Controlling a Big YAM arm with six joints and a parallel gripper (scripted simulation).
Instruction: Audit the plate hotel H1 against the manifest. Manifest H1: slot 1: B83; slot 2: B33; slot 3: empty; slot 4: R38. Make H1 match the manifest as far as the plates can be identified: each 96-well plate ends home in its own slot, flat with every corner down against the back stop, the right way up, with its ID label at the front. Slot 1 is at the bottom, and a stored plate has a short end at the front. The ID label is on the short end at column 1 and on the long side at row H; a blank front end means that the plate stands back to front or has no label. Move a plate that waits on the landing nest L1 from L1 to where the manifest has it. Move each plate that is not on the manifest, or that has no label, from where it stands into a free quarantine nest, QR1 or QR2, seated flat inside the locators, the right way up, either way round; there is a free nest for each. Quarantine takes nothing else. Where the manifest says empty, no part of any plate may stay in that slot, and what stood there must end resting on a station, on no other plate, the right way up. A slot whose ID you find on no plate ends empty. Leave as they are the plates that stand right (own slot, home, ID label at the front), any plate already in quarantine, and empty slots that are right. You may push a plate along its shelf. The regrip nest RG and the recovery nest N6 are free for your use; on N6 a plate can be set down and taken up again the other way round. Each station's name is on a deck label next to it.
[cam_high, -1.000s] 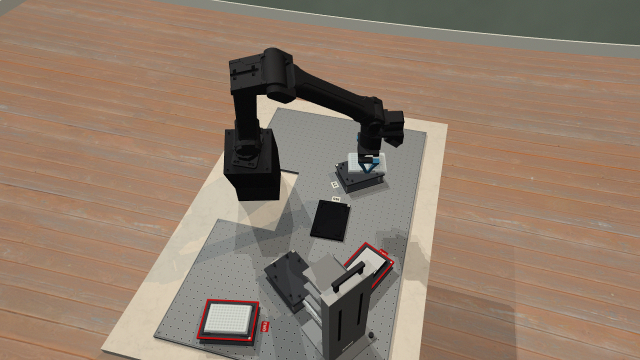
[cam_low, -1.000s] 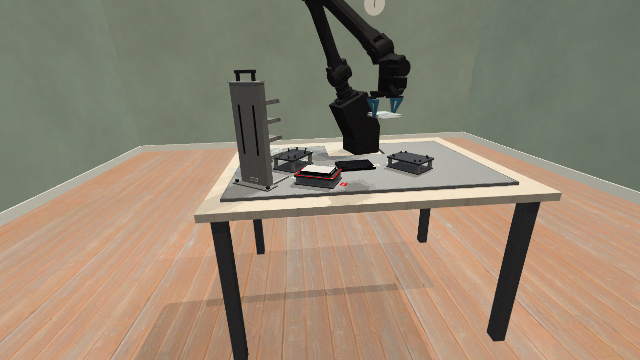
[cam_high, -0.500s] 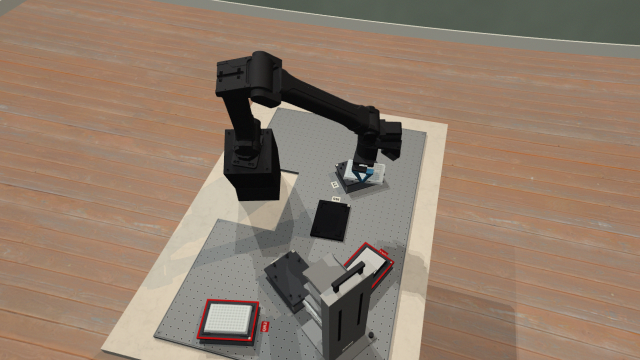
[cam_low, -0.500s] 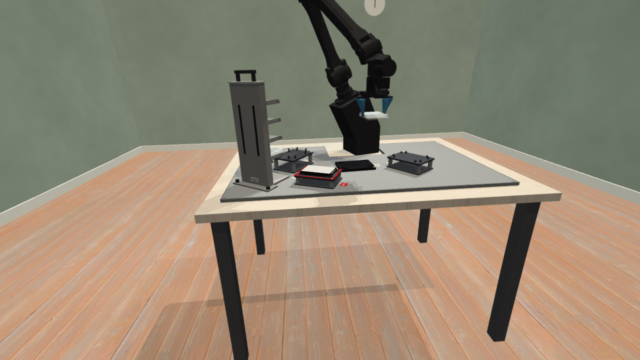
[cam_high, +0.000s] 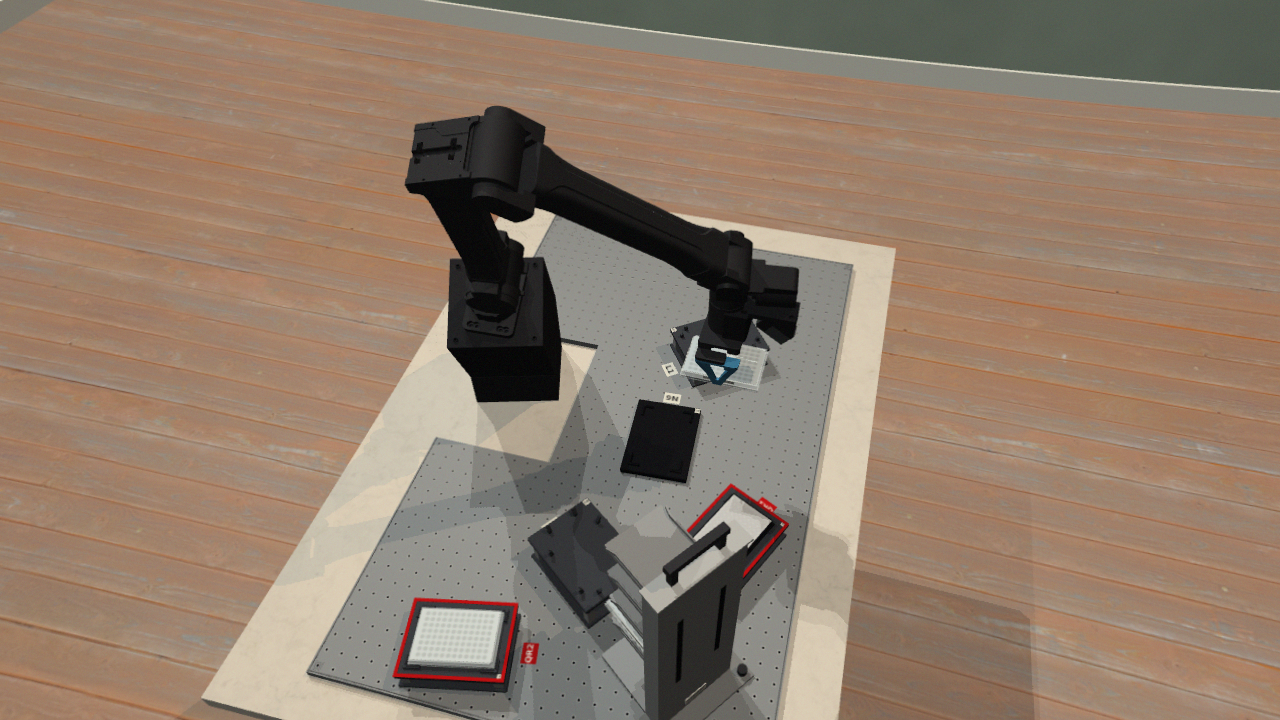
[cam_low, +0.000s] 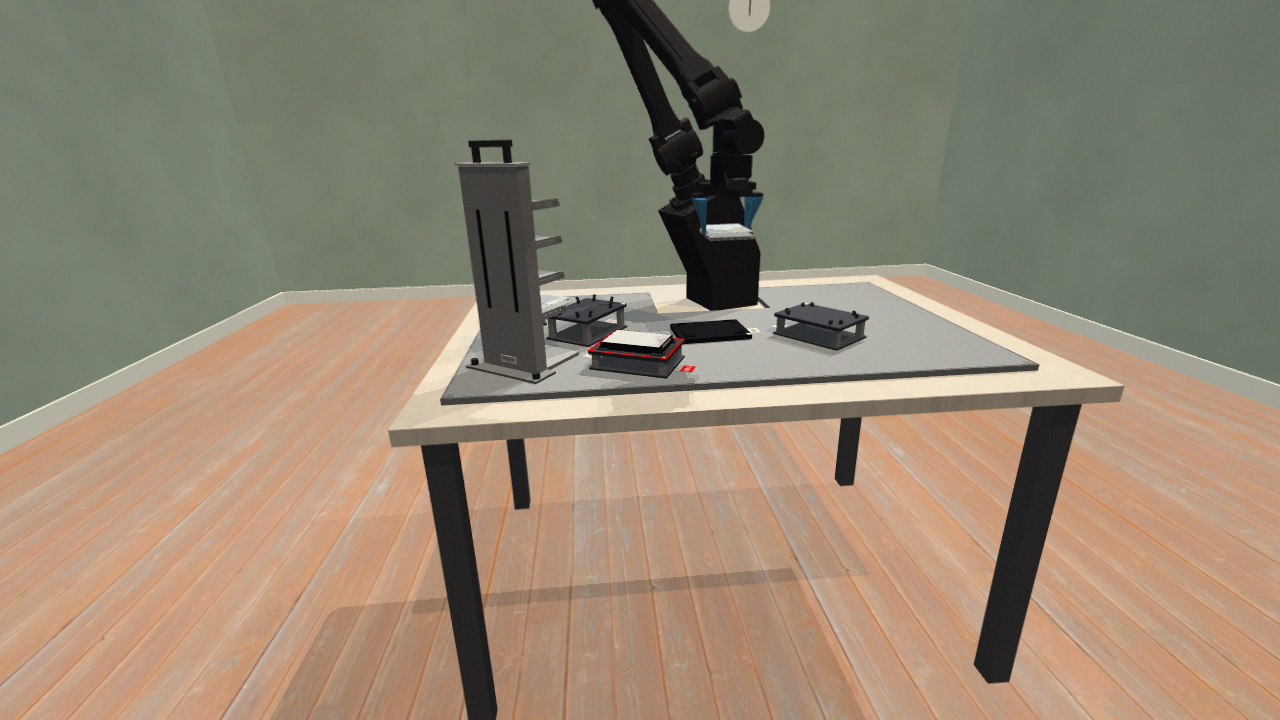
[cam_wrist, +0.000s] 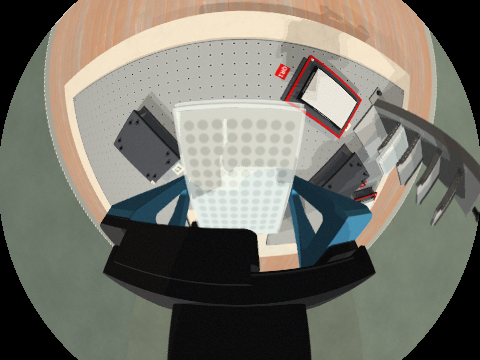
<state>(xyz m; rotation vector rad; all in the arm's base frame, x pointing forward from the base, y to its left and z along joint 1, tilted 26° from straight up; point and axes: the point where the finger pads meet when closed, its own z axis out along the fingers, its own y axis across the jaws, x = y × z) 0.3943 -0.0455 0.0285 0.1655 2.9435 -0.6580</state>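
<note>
Right now the regrip nest RG is 270 mm to the right of my hand, 200 mm below it and 180 mm behind it. Round my hand: red-edged quarantine nest QR1: 220 mm below, 190 mm to the right, 40 mm ahead; landing nest L1: 240 mm to the left, 210 mm below, 20 mm behind; black recovery nest N6: 250 mm below, 100 mm behind, 10 mm to the left.
</note>
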